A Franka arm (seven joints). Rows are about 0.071 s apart.
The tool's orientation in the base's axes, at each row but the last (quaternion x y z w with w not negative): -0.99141, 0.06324, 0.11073, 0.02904; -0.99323, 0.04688, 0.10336, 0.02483; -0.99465, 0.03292, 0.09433, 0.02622; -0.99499, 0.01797, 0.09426, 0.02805; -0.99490, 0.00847, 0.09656, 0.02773; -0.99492, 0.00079, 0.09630, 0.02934; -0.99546, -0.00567, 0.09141, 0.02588; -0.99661, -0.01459, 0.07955, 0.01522; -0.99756, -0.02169, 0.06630, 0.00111
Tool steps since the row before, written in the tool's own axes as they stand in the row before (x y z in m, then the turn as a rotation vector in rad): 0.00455, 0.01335, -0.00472, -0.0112, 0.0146, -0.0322; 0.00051, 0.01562, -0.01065, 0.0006, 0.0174, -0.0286; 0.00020, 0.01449, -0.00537, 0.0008, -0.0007, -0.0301; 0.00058, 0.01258, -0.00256, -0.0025, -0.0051, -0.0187; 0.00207, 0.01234, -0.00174, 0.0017, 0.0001, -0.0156; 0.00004, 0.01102, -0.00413, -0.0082, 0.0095, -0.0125; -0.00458, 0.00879, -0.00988, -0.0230, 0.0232, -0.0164; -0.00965, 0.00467, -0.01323, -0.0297, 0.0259, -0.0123; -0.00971, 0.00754, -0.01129, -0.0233, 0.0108, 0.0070
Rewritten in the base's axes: 0.00366, -0.01410, 0.00300, -0.0058, -0.0154, 0.0332; 0.00112, -0.01621, 0.00968, 0.0047, -0.0190, 0.0271; 0.00017, -0.01476, 0.00456, 0.0064, -0.0011, 0.0294; 0.00053, -0.01272, 0.00174, 0.0012, 0.0041, 0.0191; 0.00209, -0.01244, 0.00065, 0.0047, -0.0010, 0.0150; 0.00075, -0.01124, 0.00340, -0.0057, -0.0102, 0.0133; -0.00264, -0.00935, 0.01007, -0.0195, -0.0244, 0.0191; -0.00730, -0.00534, 0.01443, -0.0267, -0.0272, 0.0160; -0.00780, -0.00795, 0.01244, -0.0235, -0.0118, -0.0039
